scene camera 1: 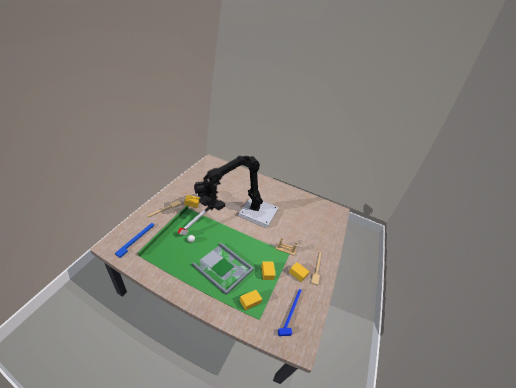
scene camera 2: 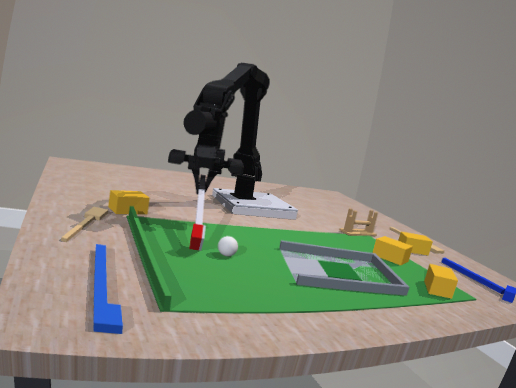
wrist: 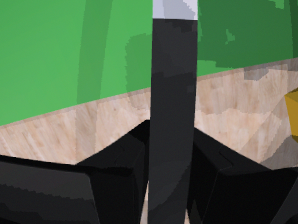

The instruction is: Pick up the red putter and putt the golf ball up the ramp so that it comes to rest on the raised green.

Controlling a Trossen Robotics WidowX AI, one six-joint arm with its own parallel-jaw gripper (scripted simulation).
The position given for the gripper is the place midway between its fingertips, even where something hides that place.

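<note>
On scene camera 2 you'd see the gripper [scene camera 2: 200, 194], and there's a yellow block [scene camera 2: 120, 201], another yellow block [scene camera 2: 441, 281] and then a yellow block [scene camera 2: 395, 251] too. The wrist view has the gripper [wrist: 164, 128] in it as well.
</note>
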